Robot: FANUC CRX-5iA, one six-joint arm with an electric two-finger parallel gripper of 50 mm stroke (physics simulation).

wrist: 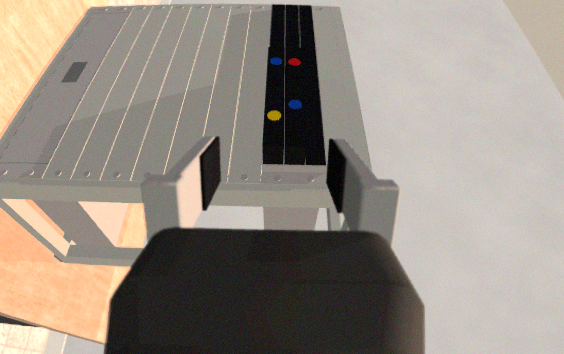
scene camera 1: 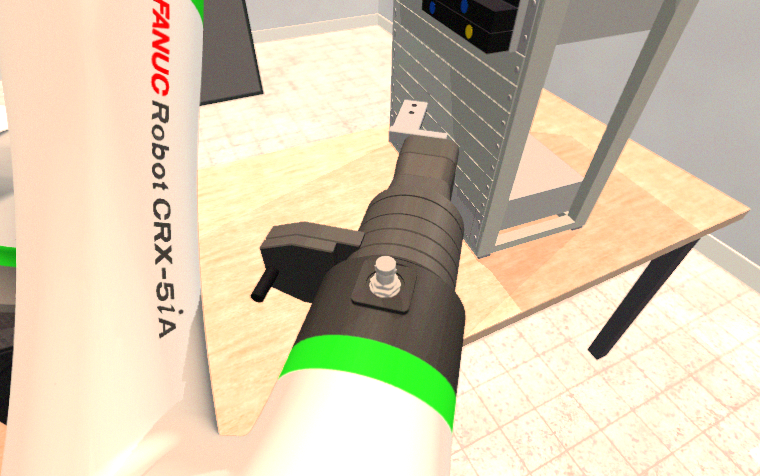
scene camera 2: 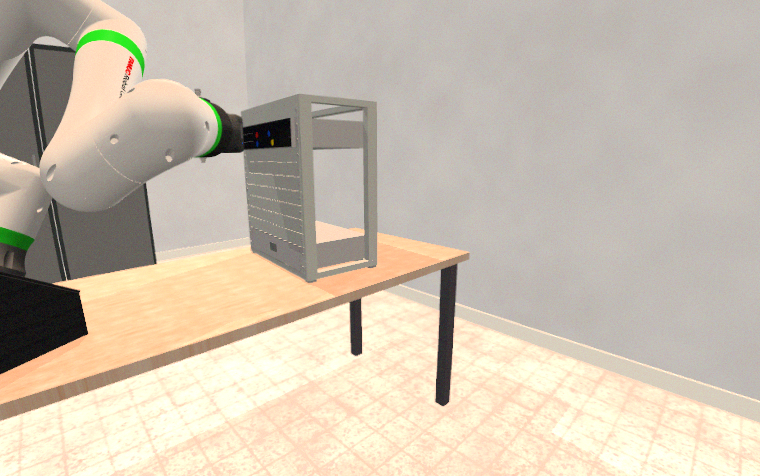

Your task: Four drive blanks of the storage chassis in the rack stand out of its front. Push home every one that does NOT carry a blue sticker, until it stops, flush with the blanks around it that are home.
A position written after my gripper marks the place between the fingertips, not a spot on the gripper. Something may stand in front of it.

Observation:
In view: my gripper (scene camera 1: 413, 132) and a grey rack (scene camera 1: 505, 177).
The grey rack shows as well in the wrist view (wrist: 127, 96) and in scene camera 2 (scene camera 2: 283, 229). My gripper shows as well in the wrist view (wrist: 273, 160).

